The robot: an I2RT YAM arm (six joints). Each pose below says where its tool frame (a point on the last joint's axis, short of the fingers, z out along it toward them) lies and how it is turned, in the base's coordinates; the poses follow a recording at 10 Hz.
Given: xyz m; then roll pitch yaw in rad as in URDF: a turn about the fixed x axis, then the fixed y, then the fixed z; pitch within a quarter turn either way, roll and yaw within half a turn.
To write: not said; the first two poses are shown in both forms.
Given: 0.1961 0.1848 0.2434 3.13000 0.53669 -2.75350
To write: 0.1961 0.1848 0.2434 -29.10 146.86 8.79
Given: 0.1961 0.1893 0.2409 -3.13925 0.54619 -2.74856
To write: 0.1961 0.1893 0.2409 -29.06 146.22 7.98
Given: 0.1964 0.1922 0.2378 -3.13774 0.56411 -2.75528
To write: 0.1964 0.1922 0.2378 -28.34 145.30 7.95
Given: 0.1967 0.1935 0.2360 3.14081 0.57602 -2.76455
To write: 0.1967 0.1935 0.2360 -27.64 144.76 8.24
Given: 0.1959 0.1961 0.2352 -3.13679 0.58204 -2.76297
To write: 0.1959 0.1961 0.2352 -27.56 144.39 7.94
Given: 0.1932 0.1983 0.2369 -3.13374 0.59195 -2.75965
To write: 0.1932 0.1983 0.2369 -27.62 143.79 7.91
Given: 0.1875 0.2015 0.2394 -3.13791 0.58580 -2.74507
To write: 0.1875 0.2015 0.2394 -28.84 143.97 8.46
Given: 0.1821 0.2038 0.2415 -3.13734 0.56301 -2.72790
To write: 0.1821 0.2038 0.2415 -30.34 145.02 8.49
